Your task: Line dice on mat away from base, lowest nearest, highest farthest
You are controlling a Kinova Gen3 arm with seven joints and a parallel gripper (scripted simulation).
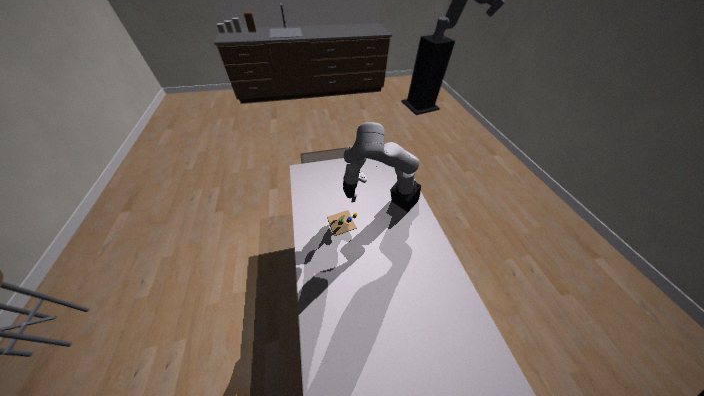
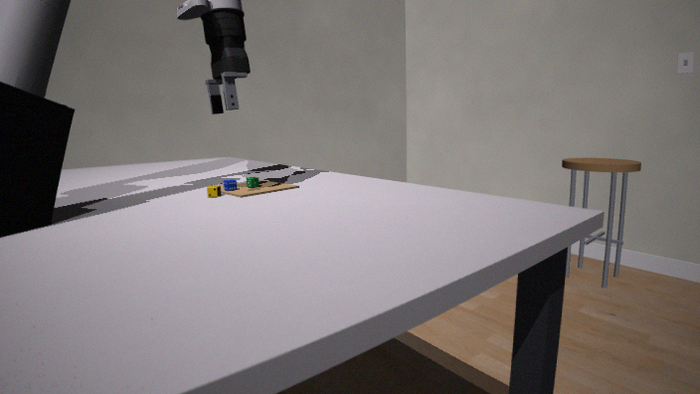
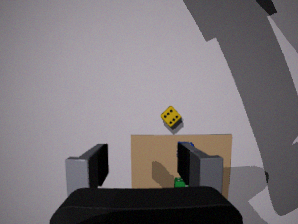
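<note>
The yellow die is 20 mm behind my hand, 20 mm to the left of it and 170 mm below it. From my hand the other things lie so: tan mat 80 mm ahead, 40 mm to the left, 170 mm below; then green die 80 mm ahead, 40 mm to the left, 160 mm below; then blue die 30 mm ahead, 40 mm to the left, 160 mm below.
</note>
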